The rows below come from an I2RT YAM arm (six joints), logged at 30 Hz.
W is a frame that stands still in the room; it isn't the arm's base.
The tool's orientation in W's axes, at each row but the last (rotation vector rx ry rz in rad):
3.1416 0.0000 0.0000
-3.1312 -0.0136 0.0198
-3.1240 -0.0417 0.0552
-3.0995 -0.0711 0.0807
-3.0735 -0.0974 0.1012
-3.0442 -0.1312 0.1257
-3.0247 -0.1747 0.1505
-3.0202 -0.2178 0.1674
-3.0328 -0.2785 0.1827
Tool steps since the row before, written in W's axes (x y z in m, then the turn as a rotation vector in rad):
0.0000 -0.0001 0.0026 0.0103 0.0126 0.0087
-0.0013 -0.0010 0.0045 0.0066 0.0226 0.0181
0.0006 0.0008 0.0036 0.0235 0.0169 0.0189
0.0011 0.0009 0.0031 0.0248 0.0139 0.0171
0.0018 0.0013 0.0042 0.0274 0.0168 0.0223
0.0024 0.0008 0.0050 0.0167 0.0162 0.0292
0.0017 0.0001 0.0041 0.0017 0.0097 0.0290
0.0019 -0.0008 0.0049 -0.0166 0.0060 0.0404
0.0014 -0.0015 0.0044 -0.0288 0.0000 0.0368
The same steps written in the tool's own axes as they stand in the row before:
0.0000 0.0001 -0.0026 0.0103 -0.0126 -0.0087
-0.0014 0.0009 -0.0045 0.0066 -0.0227 -0.0179
0.0005 -0.0008 -0.0036 0.0233 -0.0166 -0.0194
0.0010 -0.0010 -0.0031 0.0245 -0.0135 -0.0178
0.0016 -0.0015 -0.0042 0.0270 -0.0165 -0.0230
0.0021 -0.0011 -0.0051 0.0157 -0.0175 -0.0290
0.0013 -0.0004 -0.0042 0.0002 -0.0127 -0.0279
0.0013 0.0005 -0.0051 -0.0195 -0.0129 -0.0374
0.0006 0.0013 -0.0046 -0.0322 -0.0088 -0.0327

